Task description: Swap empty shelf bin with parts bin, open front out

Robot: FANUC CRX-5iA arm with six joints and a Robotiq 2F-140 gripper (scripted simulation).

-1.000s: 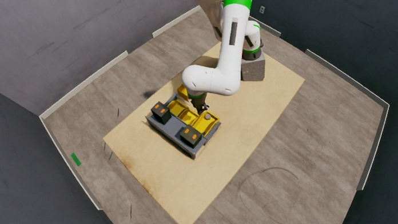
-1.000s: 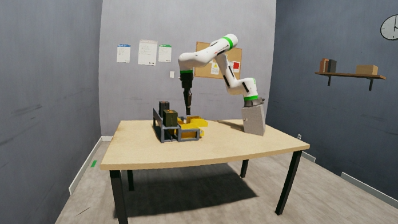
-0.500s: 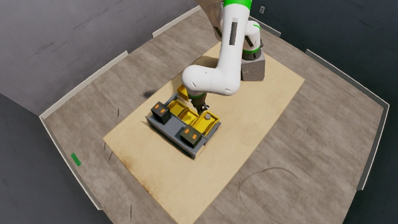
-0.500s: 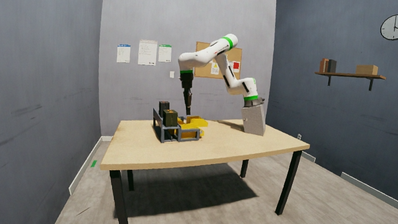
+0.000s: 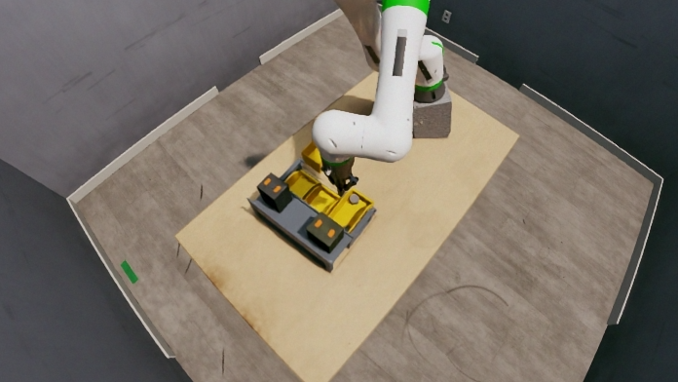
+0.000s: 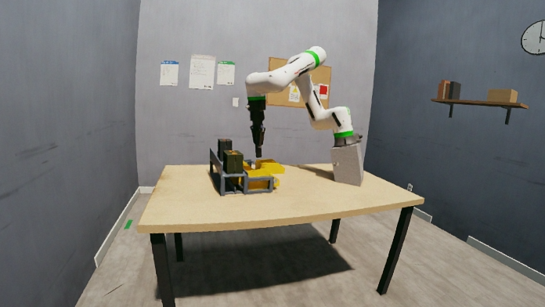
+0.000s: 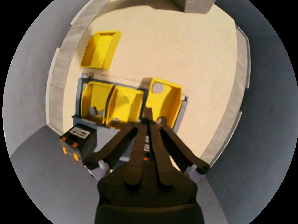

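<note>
My gripper is now 60 mm past the grey round part, 30 mm to the right of it and 160 mm above it. From my hand the other things lie so: grey shelf: 70 mm ahead, 70 mm to the right, 120 mm below.
</note>
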